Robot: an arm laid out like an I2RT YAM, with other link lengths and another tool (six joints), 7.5 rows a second.
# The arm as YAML. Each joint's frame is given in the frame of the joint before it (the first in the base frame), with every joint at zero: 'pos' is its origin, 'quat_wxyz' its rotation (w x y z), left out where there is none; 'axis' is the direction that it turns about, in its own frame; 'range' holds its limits. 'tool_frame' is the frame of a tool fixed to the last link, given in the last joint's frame.
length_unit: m
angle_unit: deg
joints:
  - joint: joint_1
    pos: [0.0, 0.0, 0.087]
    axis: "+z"
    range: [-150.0, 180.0]
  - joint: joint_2
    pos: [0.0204, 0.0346, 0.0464]
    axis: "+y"
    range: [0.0, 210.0]
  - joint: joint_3
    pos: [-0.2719, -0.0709, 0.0]
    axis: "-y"
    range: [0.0, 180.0]
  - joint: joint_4
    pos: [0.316, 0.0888, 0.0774]
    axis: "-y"
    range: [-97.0, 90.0]
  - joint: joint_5
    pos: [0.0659, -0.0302, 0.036]
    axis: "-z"
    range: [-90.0, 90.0]
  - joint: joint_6
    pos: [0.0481, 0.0, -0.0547]
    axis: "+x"
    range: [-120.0, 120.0]
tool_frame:
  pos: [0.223, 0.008, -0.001]
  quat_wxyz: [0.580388, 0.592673, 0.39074, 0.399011]
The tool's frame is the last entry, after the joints.
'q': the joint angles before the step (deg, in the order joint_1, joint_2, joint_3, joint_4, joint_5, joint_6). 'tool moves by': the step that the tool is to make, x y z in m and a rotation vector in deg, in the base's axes. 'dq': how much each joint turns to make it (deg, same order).
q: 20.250 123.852 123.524 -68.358 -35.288 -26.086
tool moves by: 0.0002 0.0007 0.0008 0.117 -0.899 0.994
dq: 0.000 -0.018 0.008 0.148 -0.175 -1.225
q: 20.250 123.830 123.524 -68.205 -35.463 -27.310
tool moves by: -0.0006 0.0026 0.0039 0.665 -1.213 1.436
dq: 0.004 -0.176 0.003 0.283 -0.720 -1.548
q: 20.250 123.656 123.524 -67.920 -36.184 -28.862
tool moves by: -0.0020 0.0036 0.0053 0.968 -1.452 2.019
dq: -0.002 -0.208 0.021 0.184 -1.138 -2.145
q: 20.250 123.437 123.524 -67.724 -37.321 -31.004
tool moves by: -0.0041 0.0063 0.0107 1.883 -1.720 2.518
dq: 0.001 -0.503 -0.006 0.291 -2.054 -2.381
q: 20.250 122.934 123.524 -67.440 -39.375 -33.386
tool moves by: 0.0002 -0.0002 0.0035 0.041 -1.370 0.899
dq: -0.001 -0.369 0.009 0.102 0.043 -1.292
